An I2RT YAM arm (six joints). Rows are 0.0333 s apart.
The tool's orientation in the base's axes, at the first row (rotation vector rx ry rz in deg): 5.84 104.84 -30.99
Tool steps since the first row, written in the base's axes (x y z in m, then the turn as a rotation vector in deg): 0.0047 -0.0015 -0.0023 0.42 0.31 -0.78; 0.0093 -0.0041 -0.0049 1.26 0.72 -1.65; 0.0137 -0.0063 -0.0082 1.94 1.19 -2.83; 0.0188 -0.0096 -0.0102 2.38 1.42 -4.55; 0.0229 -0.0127 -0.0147 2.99 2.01 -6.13; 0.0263 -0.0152 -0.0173 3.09 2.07 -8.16; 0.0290 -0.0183 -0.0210 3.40 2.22 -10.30; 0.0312 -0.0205 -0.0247 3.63 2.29 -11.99; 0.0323 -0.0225 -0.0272 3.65 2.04 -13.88; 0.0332 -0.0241 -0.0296 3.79 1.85 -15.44; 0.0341 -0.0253 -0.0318 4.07 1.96 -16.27; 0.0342 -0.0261 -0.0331 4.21 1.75 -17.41; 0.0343 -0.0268 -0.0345 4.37 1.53 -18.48
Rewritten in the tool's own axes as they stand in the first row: 0.0009 0.0010 0.0053 0.52 0.66 0.42; 0.0023 0.0010 0.0110 0.96 1.58 1.19; 0.0043 0.0015 0.0165 1.74 2.59 1.86; 0.0051 0.0009 0.0229 3.13 3.48 2.55; 0.0085 0.0010 0.0288 4.27 4.70 3.20; 0.0103 0.0007 0.0334 6.10 5.42 3.72; 0.0135 0.0000 0.0379 7.94 6.32 4.42; 0.0166 -0.0001 0.0416 9.41 6.98 4.98; 0.0189 -0.0007 0.0439 11.20 7.36 5.53; 0.0212 -0.0011 0.0459 12.63 7.72 6.08; 0.0231 -0.0012 0.0477 13.28 8.17 6.47; 0.0245 -0.0015 0.0484 14.33 8.38 6.94; 0.0259 -0.0016 0.0491 15.31 8.58 7.42
